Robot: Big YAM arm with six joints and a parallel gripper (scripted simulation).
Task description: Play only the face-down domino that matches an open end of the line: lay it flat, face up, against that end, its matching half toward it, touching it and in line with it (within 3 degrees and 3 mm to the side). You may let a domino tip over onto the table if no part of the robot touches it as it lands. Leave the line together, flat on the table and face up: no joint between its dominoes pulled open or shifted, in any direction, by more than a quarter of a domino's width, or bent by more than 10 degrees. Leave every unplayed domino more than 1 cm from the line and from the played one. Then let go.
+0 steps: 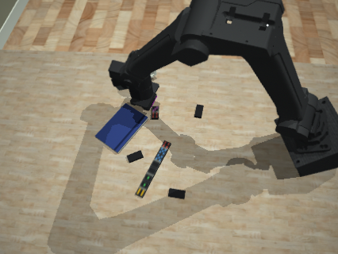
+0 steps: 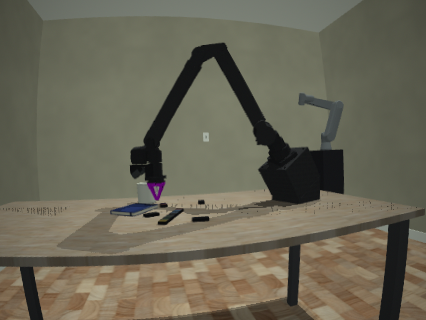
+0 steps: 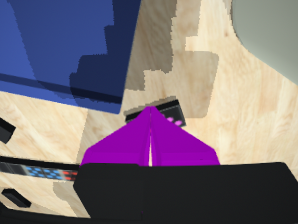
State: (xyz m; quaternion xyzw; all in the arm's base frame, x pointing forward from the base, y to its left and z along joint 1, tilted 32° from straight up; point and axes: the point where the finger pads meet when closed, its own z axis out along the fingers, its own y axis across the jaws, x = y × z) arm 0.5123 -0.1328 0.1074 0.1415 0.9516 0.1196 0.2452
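The black domino is 30 mm behind my hand and 30 mm below it. Round my hand: white mug: 50 mm ahead, 120 mm to the right; blue book: 80 mm ahead, 80 mm to the left, 30 mm below.
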